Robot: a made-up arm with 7 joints. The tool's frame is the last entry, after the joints. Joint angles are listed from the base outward.
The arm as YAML. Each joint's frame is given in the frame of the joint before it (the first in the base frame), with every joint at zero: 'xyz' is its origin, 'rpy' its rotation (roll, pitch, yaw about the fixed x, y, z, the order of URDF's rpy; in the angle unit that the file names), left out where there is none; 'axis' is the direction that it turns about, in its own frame. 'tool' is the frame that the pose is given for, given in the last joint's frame.
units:
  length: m
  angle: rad
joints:
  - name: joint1
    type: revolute
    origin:
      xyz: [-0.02, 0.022, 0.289]
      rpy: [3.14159, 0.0, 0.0]
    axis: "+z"
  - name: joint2
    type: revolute
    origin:
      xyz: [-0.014, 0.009, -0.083]
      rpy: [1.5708, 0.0, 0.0]
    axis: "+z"
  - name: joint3
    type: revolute
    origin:
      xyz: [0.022, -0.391, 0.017]
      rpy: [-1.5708, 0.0, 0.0]
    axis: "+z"
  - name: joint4
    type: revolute
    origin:
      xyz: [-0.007, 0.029, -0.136]
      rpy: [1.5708, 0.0, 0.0]
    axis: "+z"
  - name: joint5
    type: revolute
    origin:
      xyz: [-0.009, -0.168, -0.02]
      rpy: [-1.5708, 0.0, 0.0]
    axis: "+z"
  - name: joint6
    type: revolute
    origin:
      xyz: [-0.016, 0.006, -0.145]
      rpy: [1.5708, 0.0, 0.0]
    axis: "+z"
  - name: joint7
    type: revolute
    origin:
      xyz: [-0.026, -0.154, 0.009]
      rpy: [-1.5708, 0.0, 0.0]
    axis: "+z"
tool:
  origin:
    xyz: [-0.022, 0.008, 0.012]
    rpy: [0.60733, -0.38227, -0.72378]
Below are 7 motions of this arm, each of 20 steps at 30 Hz.
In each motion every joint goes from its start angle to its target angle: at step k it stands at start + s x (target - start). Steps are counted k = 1, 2, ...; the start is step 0. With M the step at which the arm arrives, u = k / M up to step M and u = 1 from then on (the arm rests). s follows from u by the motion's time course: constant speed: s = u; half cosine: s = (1 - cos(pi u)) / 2; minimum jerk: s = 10 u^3 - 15 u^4 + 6 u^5.
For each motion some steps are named. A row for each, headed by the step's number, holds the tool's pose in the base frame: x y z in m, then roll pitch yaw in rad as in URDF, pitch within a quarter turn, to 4 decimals.
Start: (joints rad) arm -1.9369 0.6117 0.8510 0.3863 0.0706 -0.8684 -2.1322
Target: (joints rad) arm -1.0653 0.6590 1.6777 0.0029 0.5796 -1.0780 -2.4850
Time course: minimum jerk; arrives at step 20
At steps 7, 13, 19, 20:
7: -0.1178 0.5337 1.1517 -1.7665 0.7224 -2.2026
13: 0.0342 0.5892 1.0938 -0.9132 0.9476 -2.2832
19: 0.1411 0.6056 1.0491 -0.4758 0.9228 -2.2878
20: 0.1417 0.6056 1.0488 -0.4738 0.9225 -2.2880

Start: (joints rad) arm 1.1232 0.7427 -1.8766 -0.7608 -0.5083 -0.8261 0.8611
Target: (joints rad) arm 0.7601 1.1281 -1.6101 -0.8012 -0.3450 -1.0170 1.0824
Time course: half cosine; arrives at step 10
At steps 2, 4, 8, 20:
2: -0.0100 -0.6899 0.7028 -0.7937 -1.1208 -0.5610
4: 0.0430 -0.6961 0.6529 -0.7158 -0.9203 -0.5981
8: 0.1644 -0.6797 0.5558 -0.6788 -0.4720 -0.5584
20: 0.1852 -0.6731 0.5411 -0.6813 -0.3967 -0.5466

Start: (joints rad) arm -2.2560 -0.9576 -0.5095 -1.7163 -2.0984 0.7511 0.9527
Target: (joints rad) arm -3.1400 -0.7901 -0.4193 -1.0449 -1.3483 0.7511 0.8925
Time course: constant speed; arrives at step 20
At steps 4, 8, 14, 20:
4: 0.5930 -0.2195 0.3634 1.0683 -0.5046 -2.6395
8: 0.6692 -0.1454 0.4200 1.3282 -0.4695 -2.5556
14: 0.7469 0.0023 0.5250 1.7106 -0.4027 -2.4332
20: 0.7629 0.1758 0.6482 2.0769 -0.3120 -2.3122

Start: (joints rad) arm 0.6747 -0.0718 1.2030 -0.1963 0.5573 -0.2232 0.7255
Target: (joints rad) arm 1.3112 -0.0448 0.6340 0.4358 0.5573 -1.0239 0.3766
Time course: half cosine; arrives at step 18
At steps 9, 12, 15, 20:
9: 0.0173 0.1315 1.3087 -2.6269 -0.1374 -2.3033
12: 0.0185 0.0820 1.2954 -2.7769 -0.1750 -2.2065
15: 0.0161 0.0469 1.2806 -2.8892 -0.1851 -2.1249
20: 0.0145 0.0344 1.2742 -2.9301 -0.1850 -2.0933

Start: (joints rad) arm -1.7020 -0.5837 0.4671 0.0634 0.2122 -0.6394 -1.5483
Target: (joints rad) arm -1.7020 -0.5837 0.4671 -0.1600 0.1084 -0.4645 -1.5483
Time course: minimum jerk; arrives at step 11
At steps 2, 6, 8, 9, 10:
2: 0.0429 -0.5926 1.1116 2.5521 0.4408 2.6478
6: 0.0358 -0.6238 1.0846 2.5046 0.4461 2.6755
8: 0.0316 -0.6389 1.0691 2.4793 0.4540 2.6880
9: 0.0304 -0.6432 1.0644 2.4719 0.4569 2.6914
10: 0.0298 -0.6451 1.0622 2.4685 0.4583 2.6929

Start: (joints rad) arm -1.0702 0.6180 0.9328 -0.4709 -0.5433 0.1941 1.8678
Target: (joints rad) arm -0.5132 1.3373 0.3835 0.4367 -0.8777 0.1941 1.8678
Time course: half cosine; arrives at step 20
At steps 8, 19, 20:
8: 0.3632 0.5751 1.0695 2.7112 0.4284 -0.7608
19: 0.8514 0.4150 0.4589 1.3616 0.6302 -1.9513
20: 0.8531 0.4116 0.4519 1.3489 0.6266 -1.9638

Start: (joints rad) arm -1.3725 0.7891 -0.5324 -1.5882 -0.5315 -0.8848 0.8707
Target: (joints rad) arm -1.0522 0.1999 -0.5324 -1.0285 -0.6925 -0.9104 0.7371
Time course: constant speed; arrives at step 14
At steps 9, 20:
9: 0.2462 -0.1371 0.9454 2.8991 -1.2697 2.9103
20: 0.1838 -0.2467 1.0042 2.7331 -1.0943 3.0141

